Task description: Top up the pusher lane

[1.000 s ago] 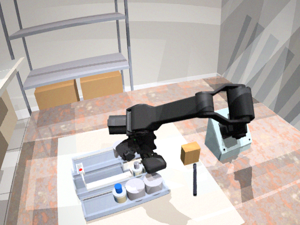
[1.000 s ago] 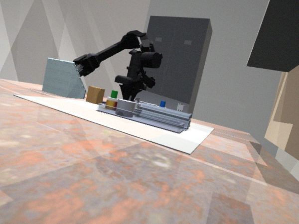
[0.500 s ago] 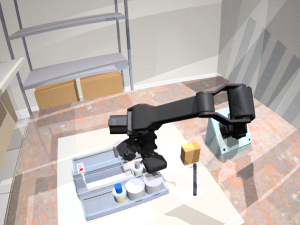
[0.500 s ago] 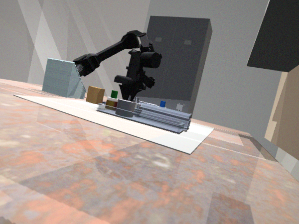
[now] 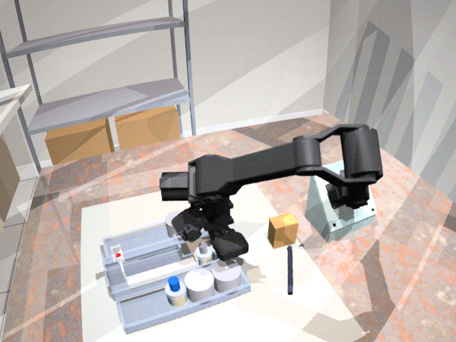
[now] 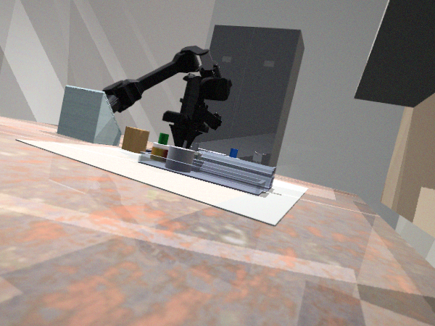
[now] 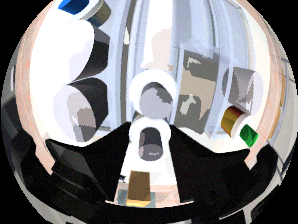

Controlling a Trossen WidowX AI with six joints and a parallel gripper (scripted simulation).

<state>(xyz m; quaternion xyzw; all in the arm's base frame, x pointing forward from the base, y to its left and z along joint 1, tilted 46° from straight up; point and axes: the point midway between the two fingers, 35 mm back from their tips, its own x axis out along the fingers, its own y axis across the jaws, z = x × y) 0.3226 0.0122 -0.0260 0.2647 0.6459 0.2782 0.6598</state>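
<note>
My gripper tip is now 160 mm past the cardboard box and 10 mm to the right of it. Also, from my gripper tip: sprung lane 150 mm ahead, 20 mm to the right, 10 mm below; white pusher plate 150 mm ahead, 30 mm to the right, 20 mm above; black rod 130 mm behind, 100 mm to the left, 30 mm below.
</note>
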